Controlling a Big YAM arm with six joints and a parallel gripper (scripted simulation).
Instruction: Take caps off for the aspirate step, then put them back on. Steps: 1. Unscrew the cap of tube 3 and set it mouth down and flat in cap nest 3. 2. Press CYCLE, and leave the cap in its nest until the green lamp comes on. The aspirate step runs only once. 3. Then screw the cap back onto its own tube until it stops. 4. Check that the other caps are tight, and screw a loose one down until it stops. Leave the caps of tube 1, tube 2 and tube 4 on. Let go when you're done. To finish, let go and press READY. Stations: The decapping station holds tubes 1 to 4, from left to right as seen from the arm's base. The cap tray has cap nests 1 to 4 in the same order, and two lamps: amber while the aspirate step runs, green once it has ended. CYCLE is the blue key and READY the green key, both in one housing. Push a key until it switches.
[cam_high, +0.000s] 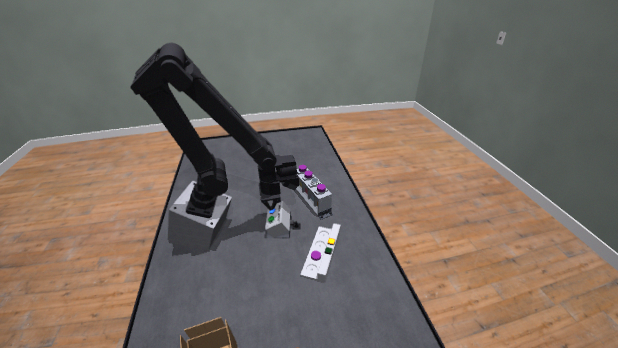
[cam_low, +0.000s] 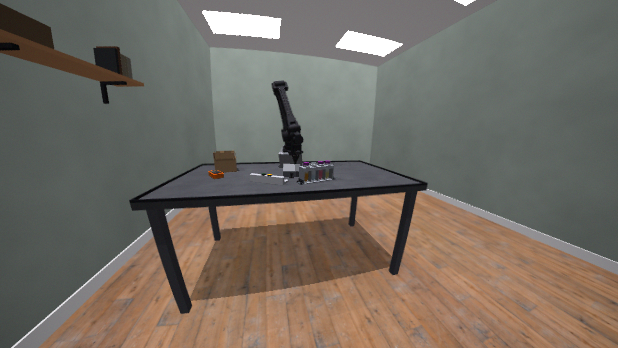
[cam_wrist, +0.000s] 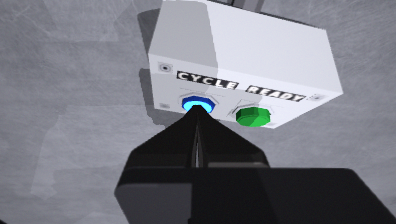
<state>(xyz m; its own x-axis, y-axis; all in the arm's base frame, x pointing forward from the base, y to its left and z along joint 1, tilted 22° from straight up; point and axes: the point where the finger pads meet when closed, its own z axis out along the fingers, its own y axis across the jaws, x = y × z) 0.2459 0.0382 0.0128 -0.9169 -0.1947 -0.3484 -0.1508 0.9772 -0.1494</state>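
Right now the blue key is 1 cm below my hand. Also, from my hand: key housing (2 cm to the right, 2 cm below, 2 cm ahead); then green key (4 cm to the right, 1 cm below); then cap (18 cm to the right, 15 cm ahead, 6 cm below).
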